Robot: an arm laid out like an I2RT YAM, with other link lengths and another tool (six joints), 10 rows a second.
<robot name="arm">
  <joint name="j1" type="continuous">
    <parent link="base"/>
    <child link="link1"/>
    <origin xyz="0 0 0.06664" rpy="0 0 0"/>
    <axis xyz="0 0 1"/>
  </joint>
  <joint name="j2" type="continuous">
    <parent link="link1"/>
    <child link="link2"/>
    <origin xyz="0.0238 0.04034 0.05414" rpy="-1.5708 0 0"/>
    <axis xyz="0 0 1"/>
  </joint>
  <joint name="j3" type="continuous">
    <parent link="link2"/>
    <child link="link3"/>
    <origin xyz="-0.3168 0 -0.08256" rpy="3.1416 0 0"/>
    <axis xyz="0 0 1"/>
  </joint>
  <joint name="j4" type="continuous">
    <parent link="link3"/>
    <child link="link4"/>
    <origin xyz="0.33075 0.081 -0.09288" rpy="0 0 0"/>
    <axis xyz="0 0 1"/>
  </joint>
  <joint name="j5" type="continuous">
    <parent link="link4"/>
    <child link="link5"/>
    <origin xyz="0.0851 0.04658 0.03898" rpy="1.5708 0 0"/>
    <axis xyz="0 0 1"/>
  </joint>
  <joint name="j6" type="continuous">
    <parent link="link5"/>
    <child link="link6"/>
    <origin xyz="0.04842 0 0.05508" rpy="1.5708 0 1.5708"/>
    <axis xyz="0 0 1"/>
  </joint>
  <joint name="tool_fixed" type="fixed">
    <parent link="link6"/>
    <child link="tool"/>
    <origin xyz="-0.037 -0.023 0.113" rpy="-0.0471 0 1.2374"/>
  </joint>
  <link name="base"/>
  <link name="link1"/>
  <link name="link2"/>
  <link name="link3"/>
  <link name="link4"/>
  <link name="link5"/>
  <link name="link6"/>
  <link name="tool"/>
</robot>
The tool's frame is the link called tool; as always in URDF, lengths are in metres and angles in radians. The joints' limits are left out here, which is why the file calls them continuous.
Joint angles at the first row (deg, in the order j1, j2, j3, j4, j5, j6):
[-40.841 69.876 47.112 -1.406 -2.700 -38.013]
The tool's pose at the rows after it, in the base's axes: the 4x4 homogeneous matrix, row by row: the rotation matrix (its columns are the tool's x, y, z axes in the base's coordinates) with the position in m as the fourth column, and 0 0 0 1 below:
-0.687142 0.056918 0.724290 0.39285; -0.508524 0.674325 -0.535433 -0.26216; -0.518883 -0.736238 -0.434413 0.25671; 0 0 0 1
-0.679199 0.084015 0.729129 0.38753; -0.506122 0.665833 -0.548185 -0.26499; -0.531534 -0.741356 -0.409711 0.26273; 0 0 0 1
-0.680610 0.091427 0.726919 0.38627; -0.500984 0.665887 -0.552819 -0.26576; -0.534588 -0.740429 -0.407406 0.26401; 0 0 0 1
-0.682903 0.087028 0.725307 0.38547; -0.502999 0.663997 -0.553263 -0.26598; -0.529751 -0.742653 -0.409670 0.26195; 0 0 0 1
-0.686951 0.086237 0.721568 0.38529; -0.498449 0.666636 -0.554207 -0.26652; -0.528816 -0.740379 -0.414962 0.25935; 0 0 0 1
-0.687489 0.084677 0.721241 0.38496; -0.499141 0.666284 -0.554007 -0.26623; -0.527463 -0.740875 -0.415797 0.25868; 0 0 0 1
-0.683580 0.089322 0.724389 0.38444; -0.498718 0.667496 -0.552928 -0.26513; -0.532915 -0.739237 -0.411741 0.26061; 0 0 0 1
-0.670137 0.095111 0.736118 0.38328; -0.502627 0.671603 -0.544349 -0.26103; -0.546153 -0.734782 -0.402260 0.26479; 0 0 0 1
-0.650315 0.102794 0.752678 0.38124; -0.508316 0.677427 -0.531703 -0.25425; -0.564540 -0.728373 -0.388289 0.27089; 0 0 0 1
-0.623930 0.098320 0.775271 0.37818; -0.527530 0.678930 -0.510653 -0.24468; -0.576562 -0.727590 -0.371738 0.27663; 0 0 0 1
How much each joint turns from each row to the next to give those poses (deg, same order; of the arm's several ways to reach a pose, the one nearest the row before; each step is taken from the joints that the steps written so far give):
[-0.586 -0.370 -0.045 0.278 -0.287 0.281]
[-0.825 -1.157 -0.824 1.209 -0.369 0.452]
[-0.111 -0.233 -0.050 -0.037 0.192 0.278]
[-0.088 -0.001 -0.223 0.088 -0.013 -0.341]
[-0.001 0.176 -0.111 -0.045 0.188 0.080]
[0.000 -0.054 -0.105 0.002 0.001 -0.090]
[0.001 -0.338 -0.094 -0.001 -0.156 0.293]
[0.000 -0.890 -0.337 -0.001 -0.798 0.560]
[0.078 -1.443 -0.558 -0.075 -1.079 0.821]
[0.031 -1.843 -0.874 -0.023 -1.747 0.109]

